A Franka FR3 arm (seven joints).
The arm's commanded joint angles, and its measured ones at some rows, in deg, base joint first. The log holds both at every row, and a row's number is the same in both.
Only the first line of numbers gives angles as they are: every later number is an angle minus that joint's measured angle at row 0.
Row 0, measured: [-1.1, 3.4, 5.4, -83.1, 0.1, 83.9, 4.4]
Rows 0 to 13, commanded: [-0.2, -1.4, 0.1, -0.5, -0.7, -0.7, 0.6]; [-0.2, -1.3, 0.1, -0.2, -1.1, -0.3, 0.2]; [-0.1, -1.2, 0.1, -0.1, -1.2, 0.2, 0.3]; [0.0, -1.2, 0.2, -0.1, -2.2, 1.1, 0.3]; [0.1, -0.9, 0.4, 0.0, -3.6, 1.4, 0.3]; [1.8, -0.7, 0.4, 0.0, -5.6, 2.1, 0.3]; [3.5, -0.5, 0.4, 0.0, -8.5, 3.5, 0.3]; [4.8, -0.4, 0.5, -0.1, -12.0, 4.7, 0.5]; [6.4, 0.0, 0.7, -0.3, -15.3, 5.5, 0.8]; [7.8, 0.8, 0.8, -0.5, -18.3, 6.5, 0.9]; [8.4, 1.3, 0.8, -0.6, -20.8, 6.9, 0.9]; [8.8, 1.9, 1.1, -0.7, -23.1, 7.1, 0.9]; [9.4, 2.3, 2.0, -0.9, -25.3, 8.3, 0.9]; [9.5, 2.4, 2.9, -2.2, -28.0, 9.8, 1.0]
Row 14, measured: [8.9, 1.2, 1.2, -0.4, -21.5, 6.1, 0.4]
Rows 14 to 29, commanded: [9.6, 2.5, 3.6, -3.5, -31.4, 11.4, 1.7]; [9.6, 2.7, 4.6, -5.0, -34.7, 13.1, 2.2]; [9.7, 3.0, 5.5, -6.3, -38.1, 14.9, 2.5]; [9.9, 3.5, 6.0, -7.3, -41.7, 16.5, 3.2]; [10.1, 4.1, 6.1, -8.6, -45.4, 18.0, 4.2]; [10.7, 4.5, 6.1, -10.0, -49.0, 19.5, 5.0]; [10.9, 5.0, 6.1, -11.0, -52.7, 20.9, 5.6]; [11.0, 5.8, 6.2, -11.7, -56.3, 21.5, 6.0]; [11.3, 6.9, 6.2, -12.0, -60.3, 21.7, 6.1]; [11.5, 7.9, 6.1, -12.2, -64.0, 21.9, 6.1]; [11.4, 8.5, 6.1, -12.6, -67.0, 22.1, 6.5]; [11.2, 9.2, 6.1, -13.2, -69.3, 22.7, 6.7]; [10.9, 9.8, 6.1, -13.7, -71.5, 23.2, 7.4]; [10.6, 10.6, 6.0, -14.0, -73.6, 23.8, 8.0]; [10.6, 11.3, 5.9, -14.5, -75.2, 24.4, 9.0]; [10.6, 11.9, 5.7, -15.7, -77.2, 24.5, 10.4]
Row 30, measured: [11.3, 10.6, 5.9, -12.9, -71.2, 22.3, 6.6]
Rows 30 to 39, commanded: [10.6, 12.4, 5.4, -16.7, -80.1, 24.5, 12.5]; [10.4, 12.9, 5.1, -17.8, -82.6, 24.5, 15.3]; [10.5, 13.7, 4.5, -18.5, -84.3, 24.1, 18.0]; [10.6, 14.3, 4.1, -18.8, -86.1, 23.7, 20.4]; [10.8, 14.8, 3.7, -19.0, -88.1, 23.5, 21.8]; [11.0, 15.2, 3.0, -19.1, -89.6, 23.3, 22.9]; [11.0, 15.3, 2.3, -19.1, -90.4, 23.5, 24.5]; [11.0, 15.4, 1.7, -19.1, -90.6, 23.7, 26.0]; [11.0, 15.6, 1.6, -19.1, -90.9, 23.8, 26.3]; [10.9, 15.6, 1.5, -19.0, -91.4, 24.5, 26.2]
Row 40, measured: [11.2, 15.9, 2.0, -18.3, -88.6, 22.9, 23.6]
